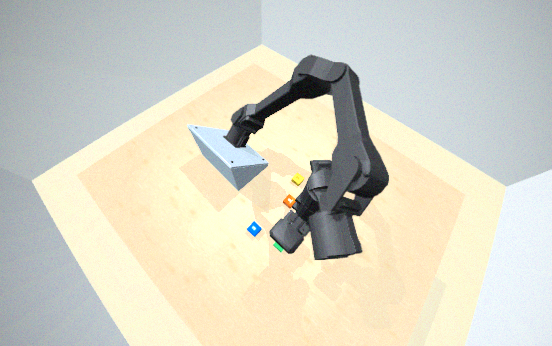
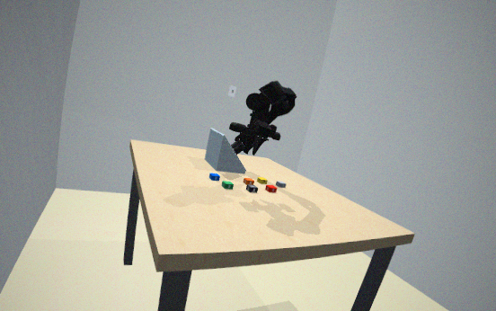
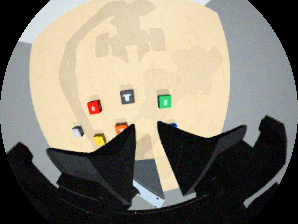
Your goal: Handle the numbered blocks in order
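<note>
Right now the green block is 6 cm to the right of my gripper tip and 12 cm below it. From my gripper tip the other things lie so: orange block (7 cm behind, 6 cm to the left, 12 cm below); then blue block (9 cm behind, 8 cm to the right, 12 cm below); then dark grey block (2 cm ahead, 3 cm to the left, 12 cm below).
</note>
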